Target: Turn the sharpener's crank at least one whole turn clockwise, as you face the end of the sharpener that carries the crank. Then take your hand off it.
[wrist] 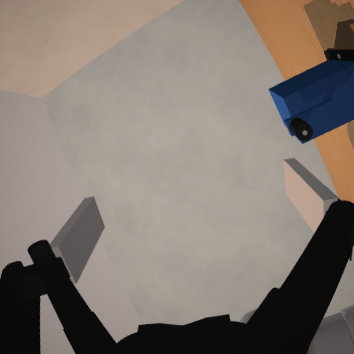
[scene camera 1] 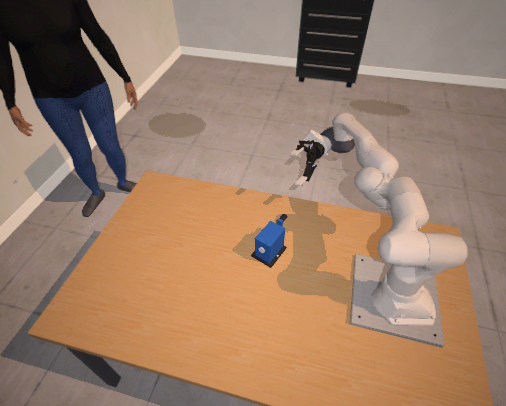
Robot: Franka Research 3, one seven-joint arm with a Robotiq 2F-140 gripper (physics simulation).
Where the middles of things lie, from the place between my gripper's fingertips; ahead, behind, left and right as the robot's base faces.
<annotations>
Right now my hand is 260 mm to the right of the blue sharpener [scene camera 1: 269, 244], 180 mm above it and 60 mm short of it.
</annotations>
